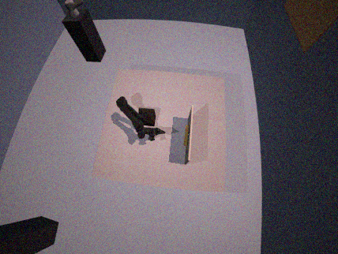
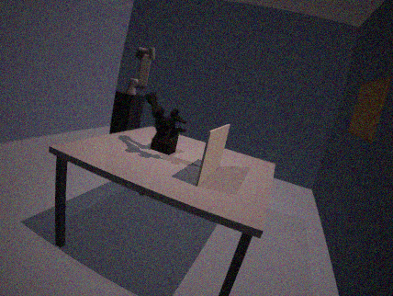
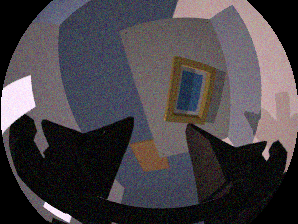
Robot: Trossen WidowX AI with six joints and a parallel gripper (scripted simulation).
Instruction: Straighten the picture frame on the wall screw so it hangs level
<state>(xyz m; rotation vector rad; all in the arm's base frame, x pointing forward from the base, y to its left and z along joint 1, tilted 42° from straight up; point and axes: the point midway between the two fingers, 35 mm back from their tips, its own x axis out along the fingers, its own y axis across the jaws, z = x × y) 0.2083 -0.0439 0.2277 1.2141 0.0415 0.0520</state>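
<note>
Now: the picture frame 19 cm ahead of my gripper tip, 9 cm below it and 3 cm to the left of it. Also, from my gripper tip: upright wall panel: 20 cm ahead, 10 cm below, 3 cm to the left.
</note>
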